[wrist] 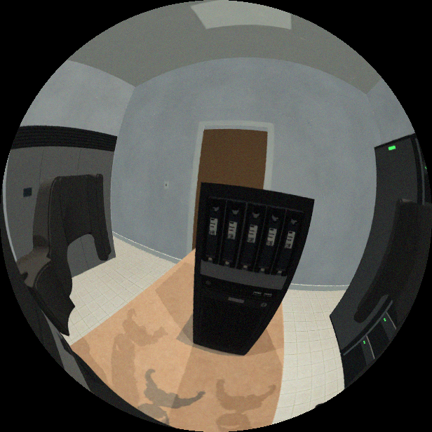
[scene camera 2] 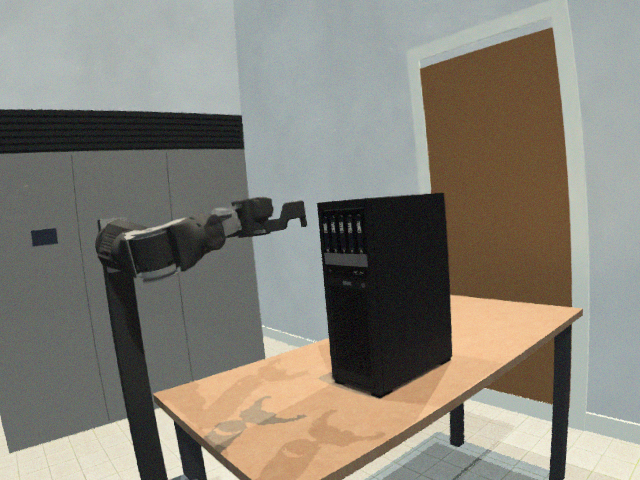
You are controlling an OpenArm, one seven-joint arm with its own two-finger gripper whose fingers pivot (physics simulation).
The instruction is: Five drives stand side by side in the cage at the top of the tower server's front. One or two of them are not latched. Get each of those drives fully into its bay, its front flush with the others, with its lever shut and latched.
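The black tower server (scene camera 2: 410, 279) (wrist: 225, 320) stands upright on the table. Five dark drives stand side by side in its top front cage: in the wrist view, the leftmost drive (wrist: 212, 235), second drive (wrist: 231, 237), middle drive (wrist: 251, 240), fourth drive (wrist: 270, 242) and rightmost drive (wrist: 288, 245). Their fronts look about level and their levers look folded shut; small differences and the latches are too fine to tell. My gripper (scene camera 2: 303, 222) (wrist: 215, 244) is wide open and empty, in front of the cage at about its height and apart from it.
The wooden table (scene camera 2: 496, 325) (wrist: 175, 295) carries the tower. A grey cabinet (scene camera 2: 211, 310) (wrist: 90, 260) stands on the left, and a dark rack (wrist: 367, 230) with green lights on the right in the wrist view. A brown door (scene camera 2: 496, 170) (wrist: 232, 155) is behind the tower.
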